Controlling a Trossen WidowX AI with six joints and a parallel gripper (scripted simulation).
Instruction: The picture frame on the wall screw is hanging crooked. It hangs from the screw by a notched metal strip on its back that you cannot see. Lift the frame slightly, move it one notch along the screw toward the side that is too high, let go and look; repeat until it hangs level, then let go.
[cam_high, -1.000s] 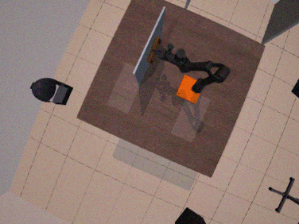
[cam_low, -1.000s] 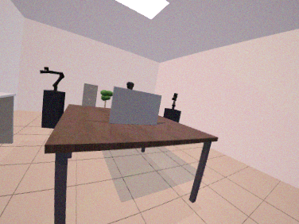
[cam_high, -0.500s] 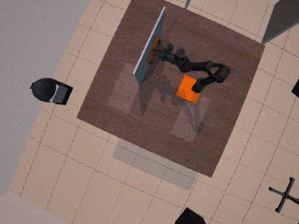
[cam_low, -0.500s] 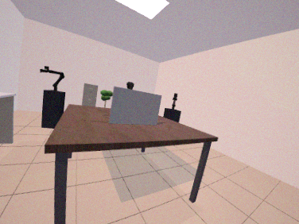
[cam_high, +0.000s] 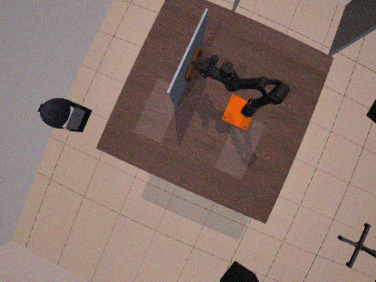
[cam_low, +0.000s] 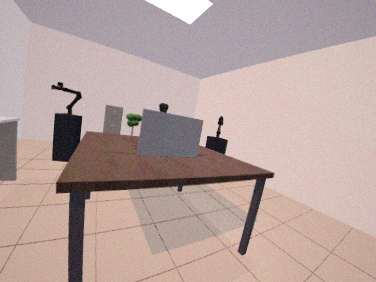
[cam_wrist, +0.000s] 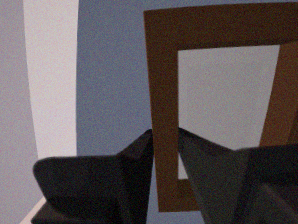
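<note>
The brown picture frame lies 10 mm ahead of my gripper tip, 10 mm to the right of it and 50 mm below it. The rest, counted from my gripper tip: wall panel: 20 mm ahead, 10 mm to the right, 60 mm below.
</note>
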